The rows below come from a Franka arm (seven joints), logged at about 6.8 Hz.
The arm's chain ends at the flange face. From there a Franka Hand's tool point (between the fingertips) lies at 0.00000 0.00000 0.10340 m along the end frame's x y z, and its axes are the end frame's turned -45 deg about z.
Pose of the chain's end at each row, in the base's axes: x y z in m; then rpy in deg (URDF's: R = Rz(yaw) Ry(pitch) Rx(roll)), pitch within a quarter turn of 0, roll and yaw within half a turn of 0:
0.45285 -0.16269 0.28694 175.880 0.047 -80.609
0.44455 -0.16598 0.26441 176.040 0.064 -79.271
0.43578 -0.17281 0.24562 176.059 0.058 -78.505
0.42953 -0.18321 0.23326 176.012 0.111 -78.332
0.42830 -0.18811 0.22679 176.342 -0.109 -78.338
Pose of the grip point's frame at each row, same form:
0.44551 -0.16382 0.18381 177.117 2.945 -35.681
0.43751 -0.16720 0.16126 177.243 2.844 -34.337
0.42880 -0.17412 0.14246 177.252 2.827 -33.571
0.42245 -0.18447 0.13011 177.256 2.897 -33.398
0.42188 -0.18964 0.12360 177.335 2.509 -33.400

